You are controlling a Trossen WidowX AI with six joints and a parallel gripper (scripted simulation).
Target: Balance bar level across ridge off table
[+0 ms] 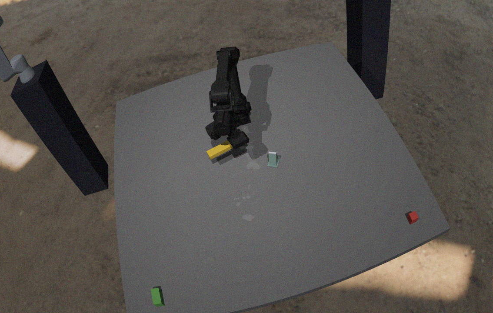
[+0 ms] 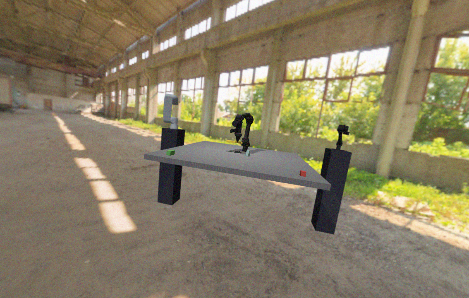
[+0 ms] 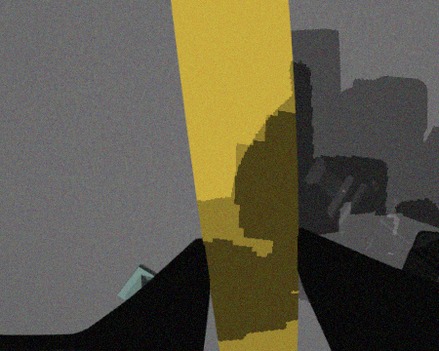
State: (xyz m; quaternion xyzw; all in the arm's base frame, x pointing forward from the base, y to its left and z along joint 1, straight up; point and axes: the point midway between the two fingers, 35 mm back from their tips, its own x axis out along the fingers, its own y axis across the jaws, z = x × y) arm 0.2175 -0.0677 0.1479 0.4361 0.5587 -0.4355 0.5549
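Now: the yellow bar 1 cm ahead of my gripper tip and 3 cm to the right of it. Round my gripper tip: red block (52 cm ahead, 57 cm to the left, 10 cm below); green block (52 cm ahead, 43 cm to the right, 10 cm below).
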